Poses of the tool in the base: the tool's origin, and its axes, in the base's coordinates. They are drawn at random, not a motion.
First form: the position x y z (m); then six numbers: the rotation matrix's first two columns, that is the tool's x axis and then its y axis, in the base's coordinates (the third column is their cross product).
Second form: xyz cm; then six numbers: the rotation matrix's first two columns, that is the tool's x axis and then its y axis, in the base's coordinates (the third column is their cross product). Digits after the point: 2 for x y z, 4 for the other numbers.
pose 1, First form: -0.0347, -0.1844, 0.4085, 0.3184, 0.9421, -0.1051, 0.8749, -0.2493, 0.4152
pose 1, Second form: -3.47, -18.44, 40.85, 0.3184, 0.9421, -0.1051, 0.8749, -0.2493, 0.4152
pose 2, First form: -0.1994, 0.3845, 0.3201, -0.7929, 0.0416, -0.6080, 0.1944, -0.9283, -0.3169
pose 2, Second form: -19.94, 38.45, 32.01, -0.7929, 0.0416, -0.6080, 0.1944, -0.9283, -0.3169
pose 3, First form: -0.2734, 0.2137, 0.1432, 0.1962, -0.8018, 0.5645, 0.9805, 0.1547, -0.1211
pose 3, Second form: -27.34, 21.37, 14.32, 0.1962, -0.8018, 0.5645, 0.9805, 0.1547, -0.1211
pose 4, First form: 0.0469, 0.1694, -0.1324, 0.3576, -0.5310, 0.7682, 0.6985, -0.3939, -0.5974
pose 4, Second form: 4.69, 16.94, -13.24, 0.3576, -0.5310, 0.7682, 0.6985, -0.3939, -0.5974
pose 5, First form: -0.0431, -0.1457, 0.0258, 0.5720, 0.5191, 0.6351, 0.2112, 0.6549, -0.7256
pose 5, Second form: -4.31, -14.57, 2.58, 0.5720, 0.5191, 0.6351, 0.2112, 0.6549, -0.7256
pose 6, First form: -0.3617, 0.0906, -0.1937, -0.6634, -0.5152, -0.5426, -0.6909, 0.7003, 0.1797
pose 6, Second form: -36.17, 9.06, -19.37, -0.6634, -0.5152, -0.5426, -0.6909, 0.7003, 0.1797
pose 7, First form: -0.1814, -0.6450, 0.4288, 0.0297, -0.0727, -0.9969, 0.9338, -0.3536, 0.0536
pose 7, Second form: -18.14, -64.50, 42.88, 0.0297, -0.0727, -0.9969, 0.9338, -0.3536, 0.0536
